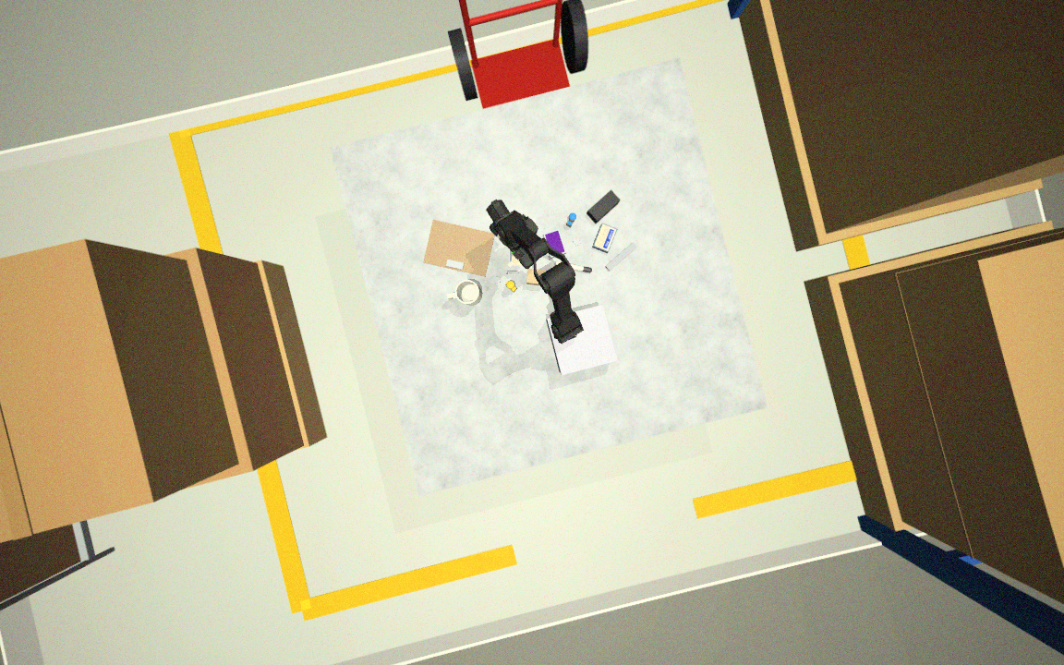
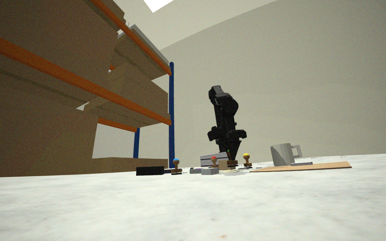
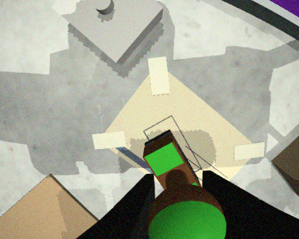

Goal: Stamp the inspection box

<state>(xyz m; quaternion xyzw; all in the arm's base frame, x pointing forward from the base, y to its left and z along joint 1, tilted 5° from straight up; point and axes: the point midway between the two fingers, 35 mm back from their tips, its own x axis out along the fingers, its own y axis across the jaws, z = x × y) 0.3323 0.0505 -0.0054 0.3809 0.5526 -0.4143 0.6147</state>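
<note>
Right now my gripper tip is 40 mm above the cream card, 10 mm to the left of it and 10 mm past it. From my gripper tip the other things lie so: tan box: 120 mm behind, 30 mm to the right, 20 mm below; yellow-knobbed stamp: 110 mm behind, 60 mm to the left, 20 mm below; green-knobbed stamp: right at my gripper tip.
</note>
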